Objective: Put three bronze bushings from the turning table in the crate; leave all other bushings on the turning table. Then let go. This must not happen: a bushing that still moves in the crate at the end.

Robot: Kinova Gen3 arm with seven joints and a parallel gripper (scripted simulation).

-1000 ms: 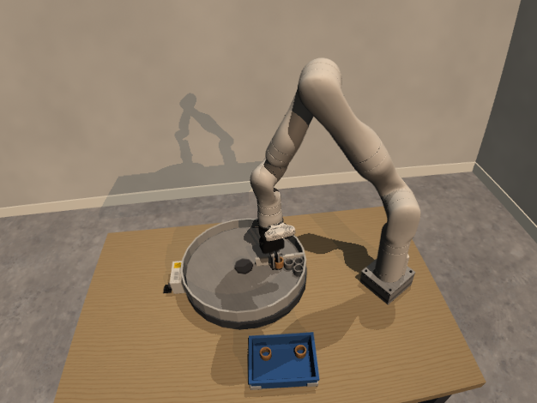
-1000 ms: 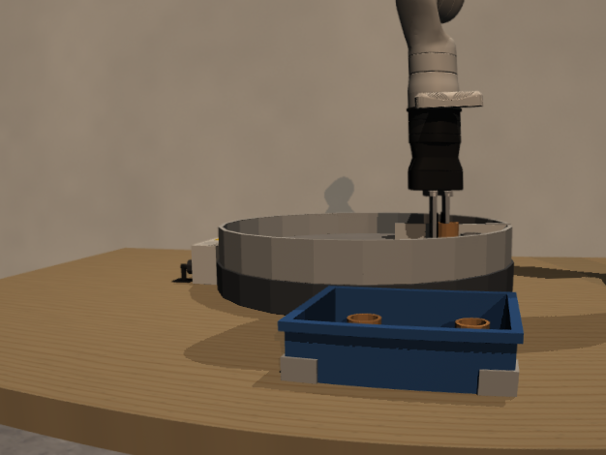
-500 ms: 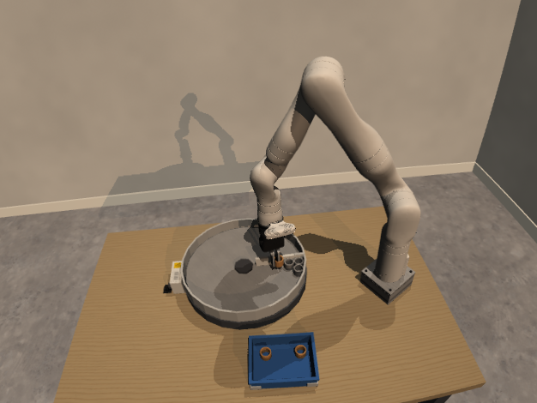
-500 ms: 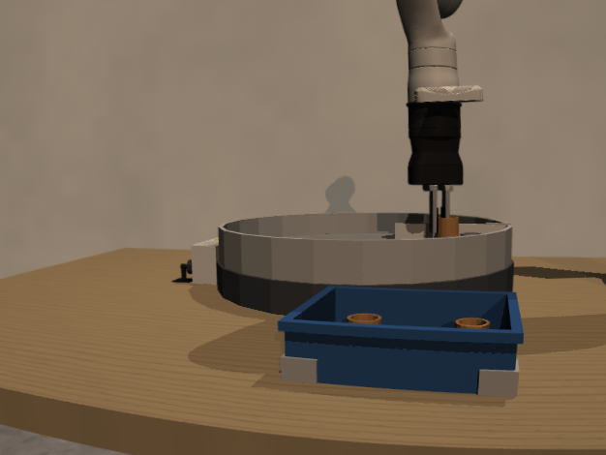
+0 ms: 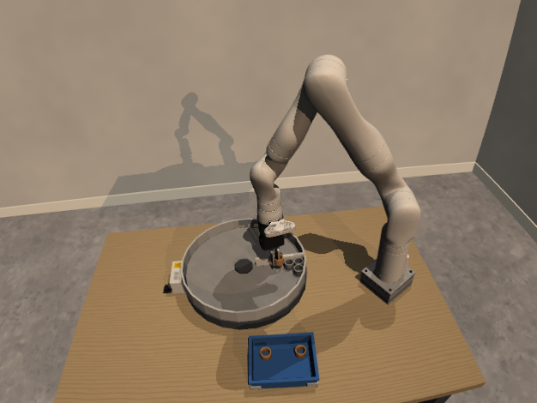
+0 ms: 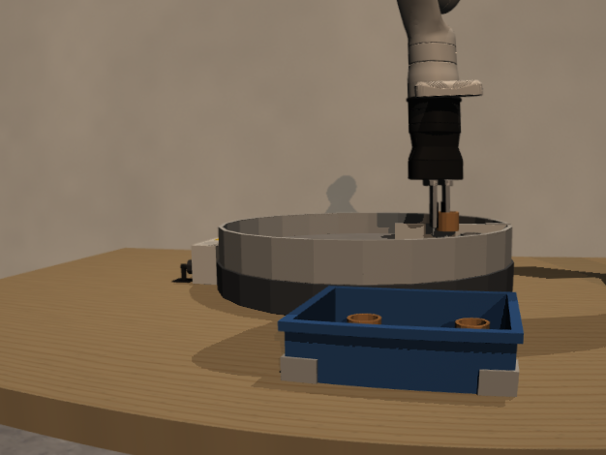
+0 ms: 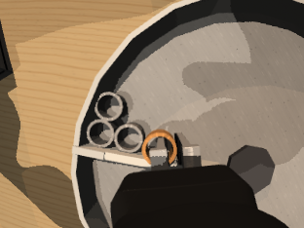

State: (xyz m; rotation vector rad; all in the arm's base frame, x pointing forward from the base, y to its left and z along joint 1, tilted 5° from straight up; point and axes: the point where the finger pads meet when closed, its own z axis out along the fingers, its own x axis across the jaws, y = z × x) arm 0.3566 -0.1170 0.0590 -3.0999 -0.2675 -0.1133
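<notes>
Right now my hand is 4 cm short of the blue crate, 32 cm to the right of it and 8 cm above it. The rest, counted from my hand: round grey turning table 10 cm ahead, 3 cm to the right, 5 cm below.
</notes>
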